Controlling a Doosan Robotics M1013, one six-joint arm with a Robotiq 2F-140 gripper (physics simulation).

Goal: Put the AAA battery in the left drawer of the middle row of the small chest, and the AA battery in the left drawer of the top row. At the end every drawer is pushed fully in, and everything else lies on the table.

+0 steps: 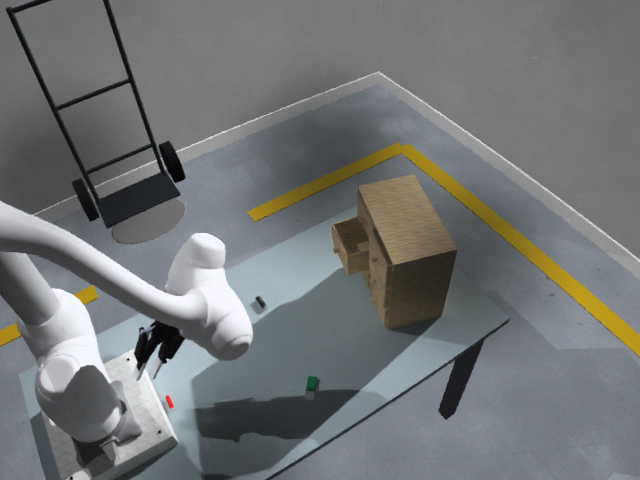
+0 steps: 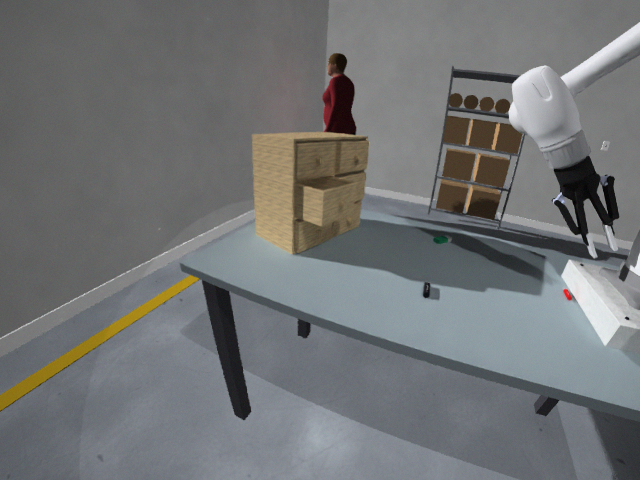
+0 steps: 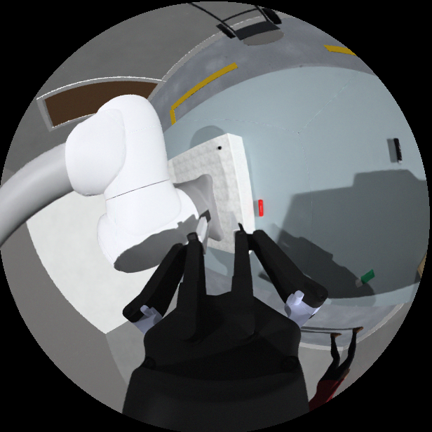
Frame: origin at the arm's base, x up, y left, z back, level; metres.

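Where they show: gripper, fingertip midpoint: (image 1: 144, 375) (image 2: 603, 251); arm's base, origin of the base link: (image 1: 101, 422).
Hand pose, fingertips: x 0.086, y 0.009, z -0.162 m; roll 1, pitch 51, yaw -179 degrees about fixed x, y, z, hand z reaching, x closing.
Observation:
Each offset is from my fingertips to the top centre of the thing. "pt": to the spot under its first point. Level surfaces: height alone.
The wooden chest @[dx +0.157, dy -0.058, dz -0.791 m] (image 1: 421, 289) (image 2: 273, 191) stands at the table's far end. Its left middle-row drawer @[pt dx +0.021, dy +0.026, dz -0.643 m] (image 1: 343, 253) (image 2: 337, 206) is pulled out; the left top-row drawer @[dx +0.145, dy +0.016, dz -0.802 m] (image 2: 315, 161) is in. A small red cylinder @[dx -0.138, dy -0.025, dz -0.018 m] (image 1: 169, 401) (image 2: 567, 294) (image 3: 261, 207), apparently the AAA battery, lies beside the robot's base. A black cylinder @[dx -0.134, dy +0.123, dz -0.398 m] (image 1: 260, 301) (image 2: 426, 289) (image 3: 398, 150), apparently the AA battery, lies farther out. My gripper (image 1: 147, 370) (image 2: 602, 250) (image 3: 218, 221) is partly open and empty, above the base plate's edge near the red cylinder.
A green and white block @[dx -0.135, dy -0.204, dz -0.370 m] (image 1: 311, 383) (image 2: 440, 239) (image 3: 368, 276) lies on the table @[dx -0.148 m] (image 1: 279, 341) (image 2: 361, 310). The pale base plate (image 1: 159, 413) (image 2: 594, 310) (image 3: 245, 175) is under the arm. A hand truck (image 1: 136, 198) and a person (image 2: 339, 105) are beyond the table.

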